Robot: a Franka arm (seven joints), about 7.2 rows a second.
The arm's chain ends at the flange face. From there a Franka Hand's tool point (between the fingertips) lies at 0.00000 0.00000 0.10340 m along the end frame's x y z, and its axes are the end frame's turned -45 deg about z.
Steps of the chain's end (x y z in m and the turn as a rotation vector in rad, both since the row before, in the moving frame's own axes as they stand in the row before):
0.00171, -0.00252, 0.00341, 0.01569, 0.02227, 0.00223
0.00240, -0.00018, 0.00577, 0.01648, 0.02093, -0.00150
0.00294, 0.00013, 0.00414, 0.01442, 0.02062, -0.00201
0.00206, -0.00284, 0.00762, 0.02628, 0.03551, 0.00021
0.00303, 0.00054, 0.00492, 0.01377, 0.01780, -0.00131
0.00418, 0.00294, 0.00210, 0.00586, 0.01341, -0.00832
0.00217, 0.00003, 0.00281, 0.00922, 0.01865, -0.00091
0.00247, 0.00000, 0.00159, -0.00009, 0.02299, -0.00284
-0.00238, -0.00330, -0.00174, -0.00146, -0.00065, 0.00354
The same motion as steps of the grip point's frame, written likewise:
0.00577, -0.00009, 0.00337, -0.00465, 0.02684, 0.00223
0.00456, 0.00189, 0.00573, -0.00315, 0.02645, -0.00150
0.00455, 0.00262, 0.00411, -0.00438, 0.02478, -0.00201
0.00798, 0.00012, 0.00752, -0.00653, 0.04369, 0.00021
0.00407, 0.00282, 0.00489, -0.00285, 0.02232, -0.00131
0.00229, 0.00558, 0.00209, -0.00534, 0.01363, -0.00832
0.00355, 0.00224, 0.00279, -0.00667, 0.01971, -0.00091
0.00342, 0.00343, 0.00156, -0.01632, 0.01619, -0.00284
0.00050, -0.00396, -0.00174, -0.00057, -0.00149, 0.00354

